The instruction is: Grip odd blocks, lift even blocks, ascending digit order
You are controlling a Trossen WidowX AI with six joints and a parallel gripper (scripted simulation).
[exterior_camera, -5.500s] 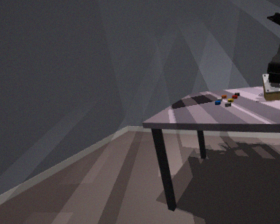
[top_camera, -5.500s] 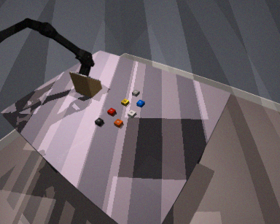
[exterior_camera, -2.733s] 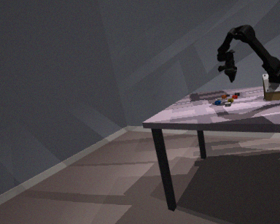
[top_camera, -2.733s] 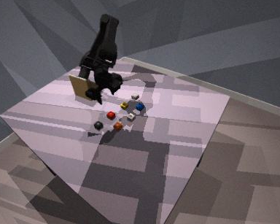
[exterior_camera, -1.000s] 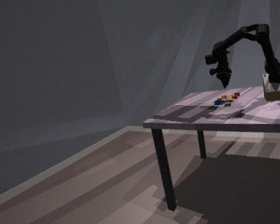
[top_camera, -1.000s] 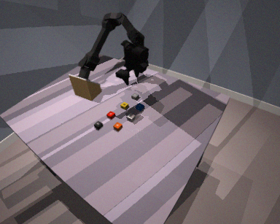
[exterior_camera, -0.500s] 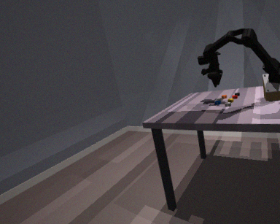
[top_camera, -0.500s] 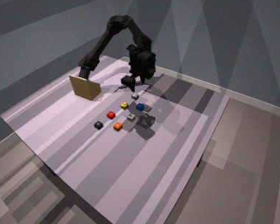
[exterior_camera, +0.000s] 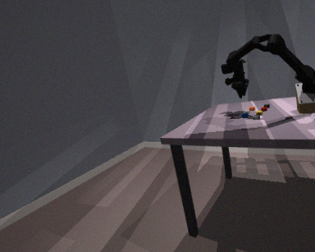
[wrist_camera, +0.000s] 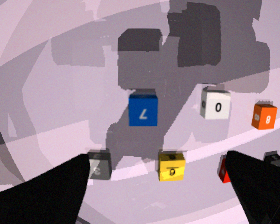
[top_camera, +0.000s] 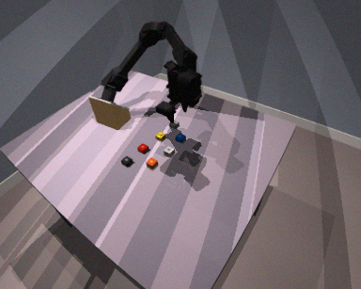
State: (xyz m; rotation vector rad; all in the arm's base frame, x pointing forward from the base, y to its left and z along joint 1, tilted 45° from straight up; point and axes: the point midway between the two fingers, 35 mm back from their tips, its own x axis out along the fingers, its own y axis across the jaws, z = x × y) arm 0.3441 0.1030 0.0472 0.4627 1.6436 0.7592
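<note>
Right now the white block is 120 mm below my gripper tip, 80 mm to the right of it and 10 mm ahead of it. Round my gripper tip: grey block 120 mm below, 90 mm behind, 60 mm to the left; yellow block 120 mm below, 80 mm behind, 40 mm to the right; blue block 120 mm below, 10 mm to the left.
</note>
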